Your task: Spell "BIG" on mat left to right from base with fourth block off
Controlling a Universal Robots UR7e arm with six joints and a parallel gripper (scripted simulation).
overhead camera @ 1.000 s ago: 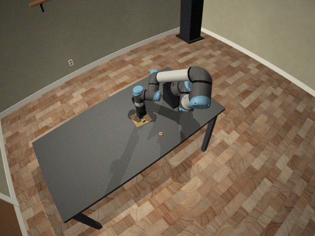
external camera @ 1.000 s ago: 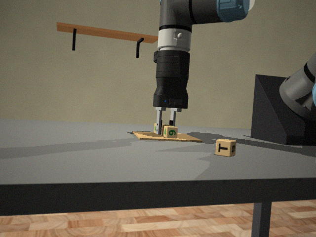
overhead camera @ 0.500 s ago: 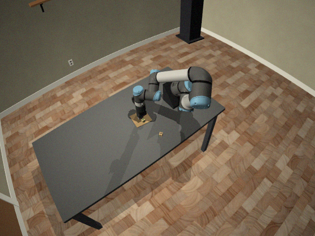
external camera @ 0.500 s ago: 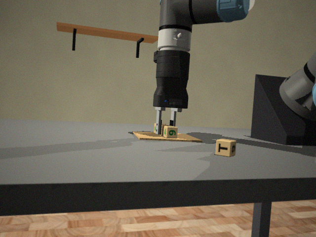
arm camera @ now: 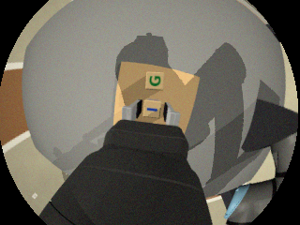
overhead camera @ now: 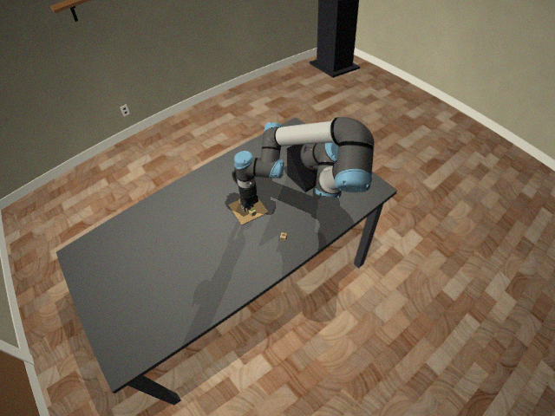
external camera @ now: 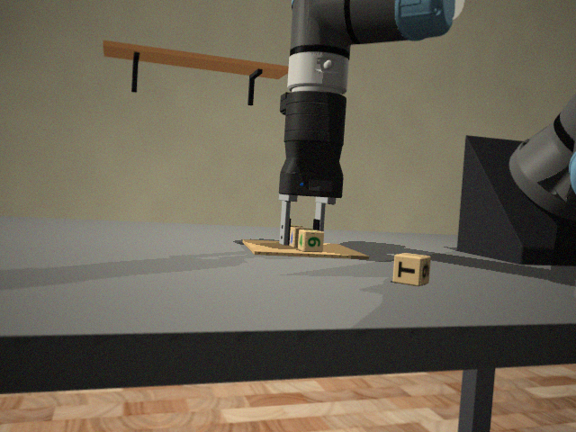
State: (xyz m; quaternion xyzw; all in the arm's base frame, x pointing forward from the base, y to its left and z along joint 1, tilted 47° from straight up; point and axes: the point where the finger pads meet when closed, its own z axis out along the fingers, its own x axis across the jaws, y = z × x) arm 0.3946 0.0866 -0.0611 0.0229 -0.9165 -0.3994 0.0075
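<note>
The tan mat is 20 mm below my hand. The rest, counted from my hand: T block: 230 mm to the left, 40 mm behind, 10 mm below.
</note>
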